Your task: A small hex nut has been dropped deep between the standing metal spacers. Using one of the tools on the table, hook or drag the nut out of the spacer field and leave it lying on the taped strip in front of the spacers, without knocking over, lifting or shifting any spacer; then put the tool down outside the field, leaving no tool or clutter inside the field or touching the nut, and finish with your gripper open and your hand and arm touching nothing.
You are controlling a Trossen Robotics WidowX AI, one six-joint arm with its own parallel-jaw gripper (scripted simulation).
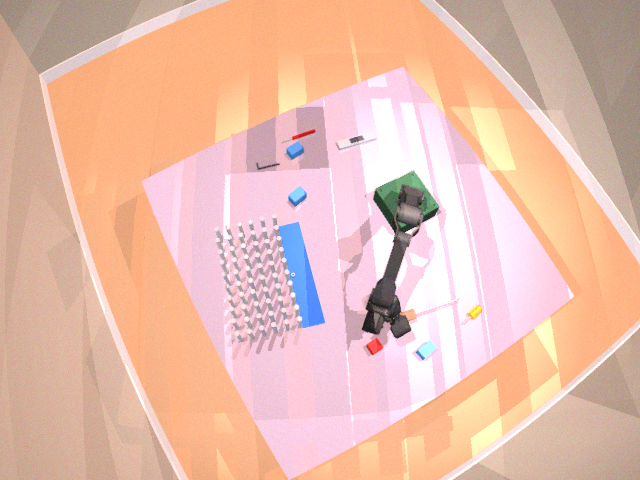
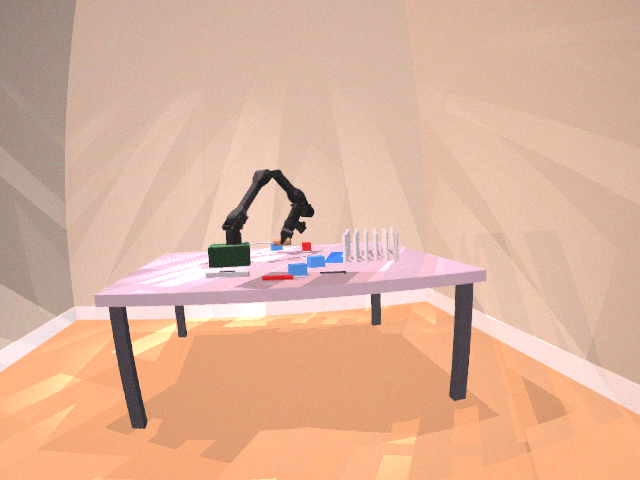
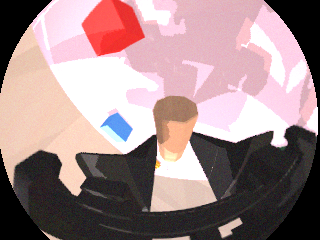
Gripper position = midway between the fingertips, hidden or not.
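Observation:
Image 1 gives me a blue taped strip (image 1: 304, 288), and in image 3 I see my gripper (image 3: 172, 136).

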